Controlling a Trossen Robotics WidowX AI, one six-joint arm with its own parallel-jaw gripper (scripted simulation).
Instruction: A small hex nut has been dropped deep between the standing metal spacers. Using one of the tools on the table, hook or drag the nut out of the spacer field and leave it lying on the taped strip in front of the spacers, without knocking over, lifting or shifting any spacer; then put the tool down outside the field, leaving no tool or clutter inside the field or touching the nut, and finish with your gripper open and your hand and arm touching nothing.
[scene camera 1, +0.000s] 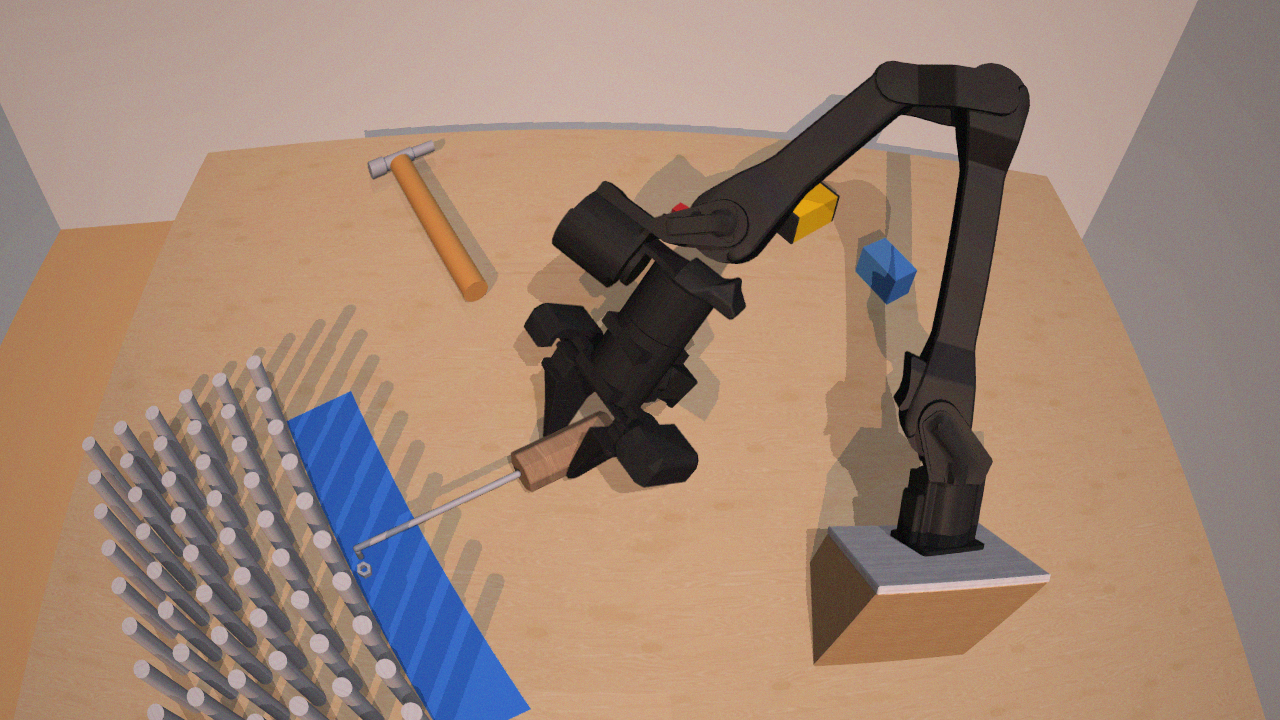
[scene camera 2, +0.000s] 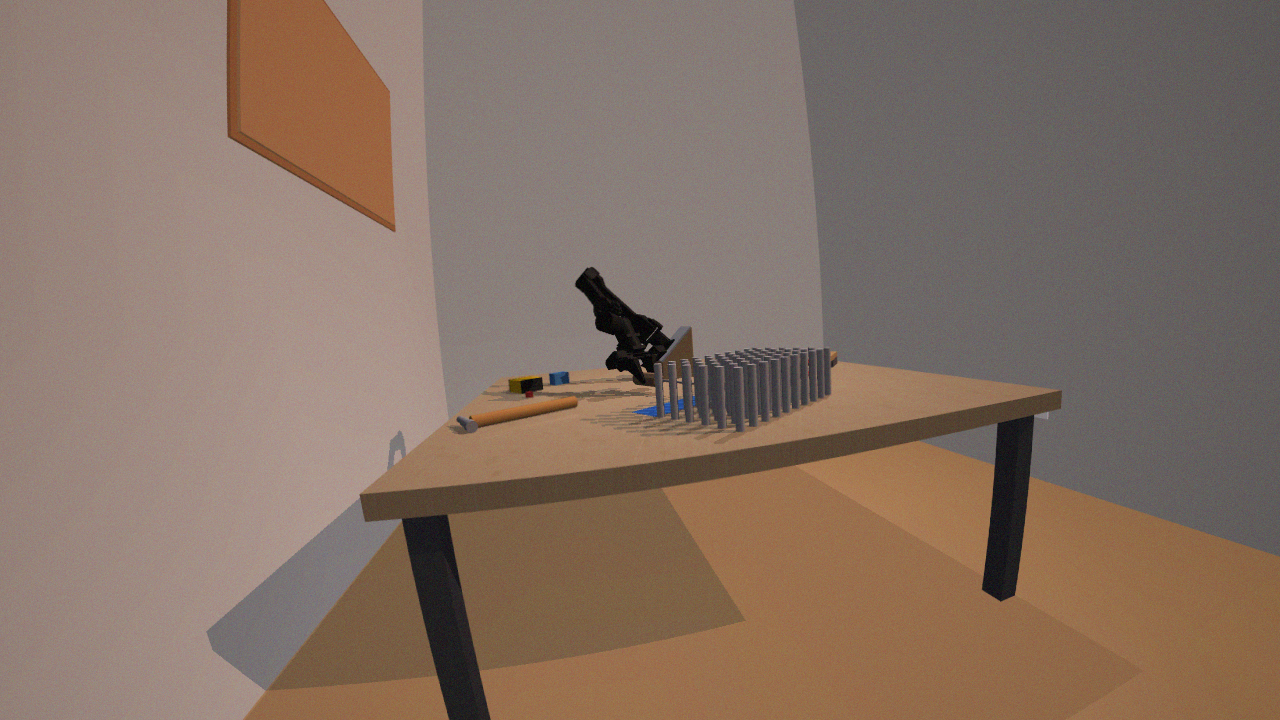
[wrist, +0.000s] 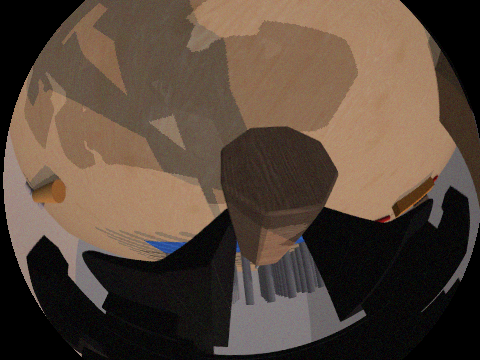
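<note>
Scene camera 1 gives you my gripper (scene camera 1: 558, 460), along with a hammer (scene camera 1: 469, 280) and a blue block (scene camera 1: 890, 275). On scene camera 2 you'd find the hammer (scene camera 2: 474, 422) again, and my gripper (scene camera 2: 649, 382) is there too. The wrist view has my gripper (wrist: 265, 211) and the hammer (wrist: 54, 193) in it, but the blue block is out of frame in the wrist view.
</note>
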